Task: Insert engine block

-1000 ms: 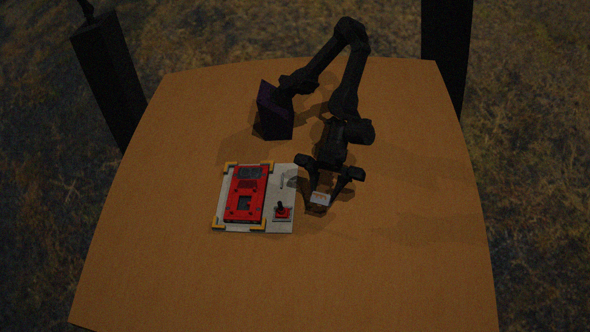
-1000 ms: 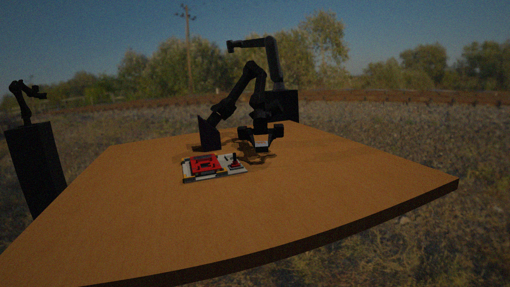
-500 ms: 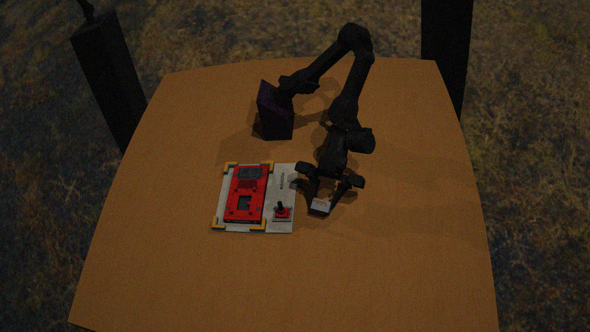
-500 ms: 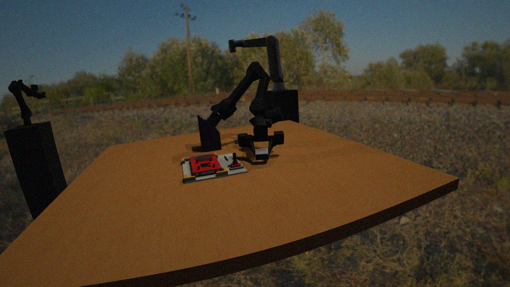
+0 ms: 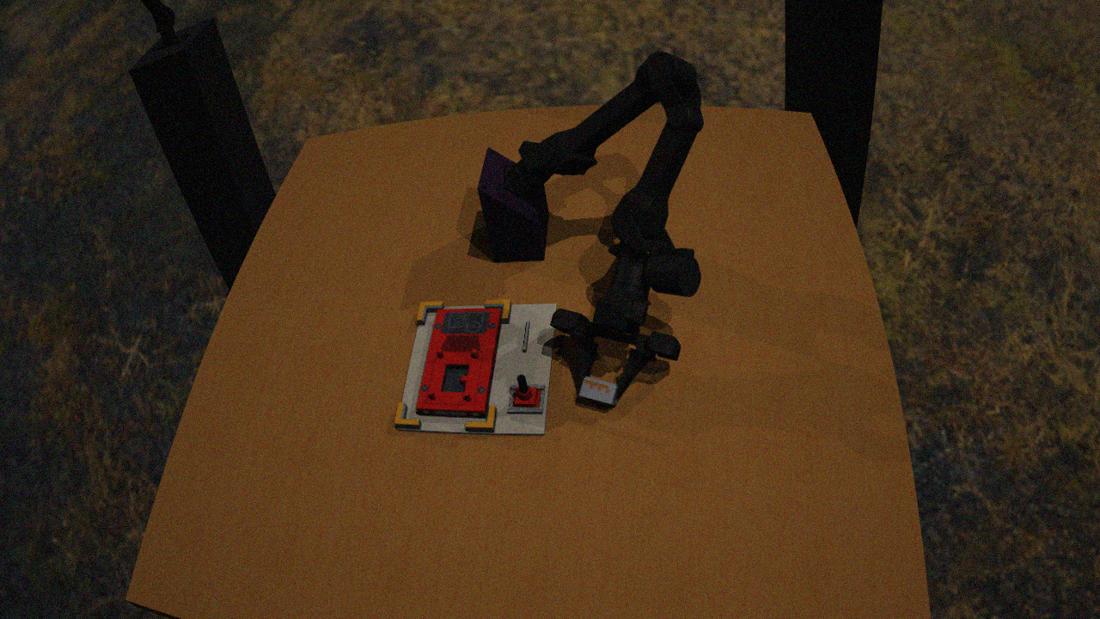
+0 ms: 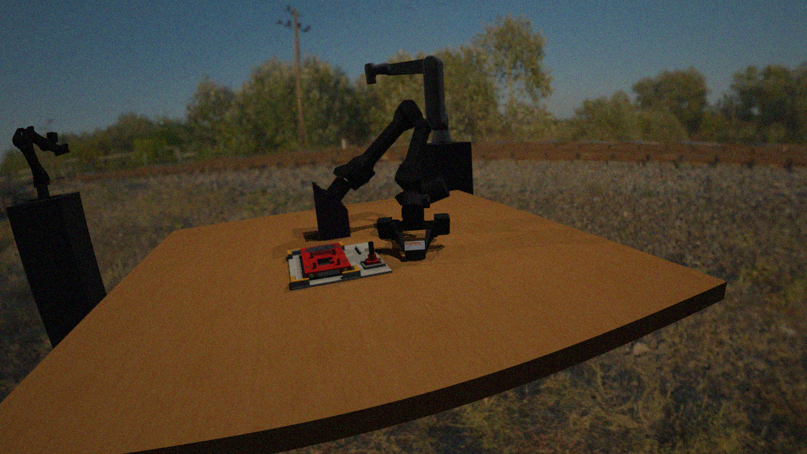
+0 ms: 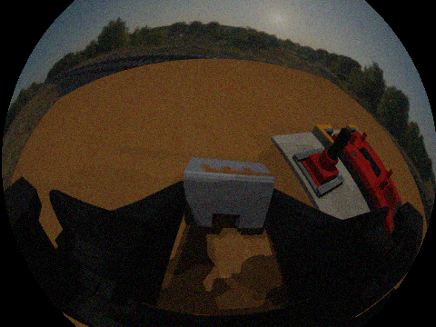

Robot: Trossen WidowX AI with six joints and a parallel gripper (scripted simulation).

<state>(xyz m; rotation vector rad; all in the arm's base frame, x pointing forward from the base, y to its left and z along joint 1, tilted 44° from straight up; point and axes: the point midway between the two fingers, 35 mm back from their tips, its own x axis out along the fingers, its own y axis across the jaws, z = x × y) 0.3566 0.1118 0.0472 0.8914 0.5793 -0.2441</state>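
Now: the engine block 10 mm behind my gripper tip.
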